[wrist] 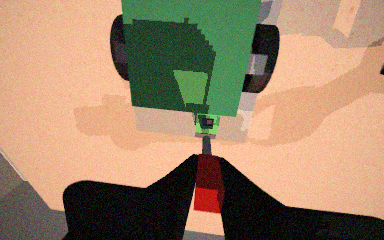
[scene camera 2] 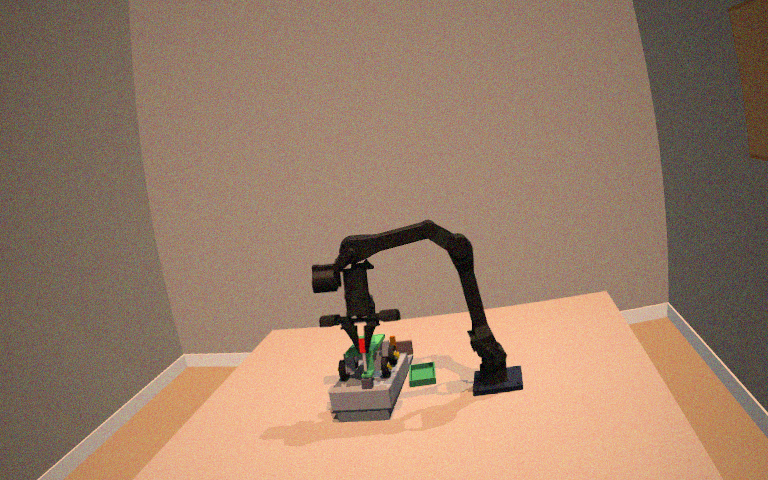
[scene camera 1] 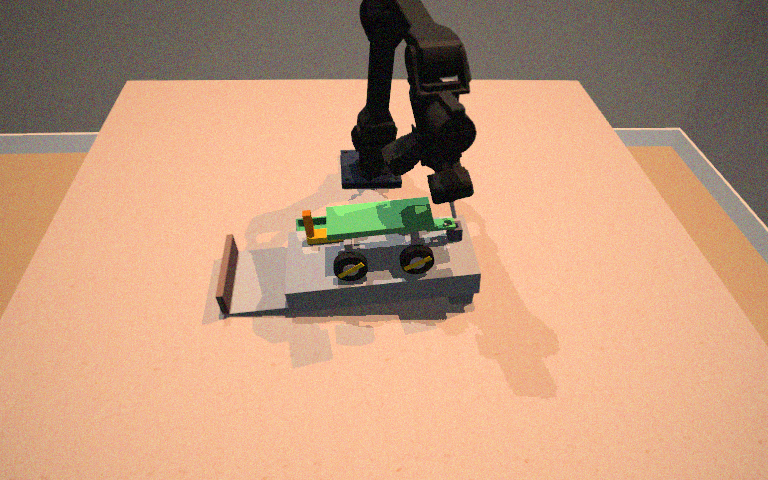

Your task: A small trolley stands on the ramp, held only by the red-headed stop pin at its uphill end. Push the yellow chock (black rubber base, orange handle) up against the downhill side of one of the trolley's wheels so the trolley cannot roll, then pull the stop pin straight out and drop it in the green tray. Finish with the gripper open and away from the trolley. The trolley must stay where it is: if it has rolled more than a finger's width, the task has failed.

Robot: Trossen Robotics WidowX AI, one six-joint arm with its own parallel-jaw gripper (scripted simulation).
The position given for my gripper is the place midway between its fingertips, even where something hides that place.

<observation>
My gripper [scene camera 1: 450, 198] holds a stop pin [wrist: 209, 190]. Further things: a trolley [scene camera 1: 412, 215], a brown upright block [scene camera 1: 224, 294] and a grey ramp [scene camera 1: 310, 285].
The trolley also shows in the wrist view [wrist: 201, 64] and in scene camera 2 [scene camera 2: 382, 360]. My gripper is seen too in the wrist view [wrist: 207, 161] and in scene camera 2 [scene camera 2: 363, 353]. The grey ramp is seen too in scene camera 2 [scene camera 2: 346, 395].
</observation>
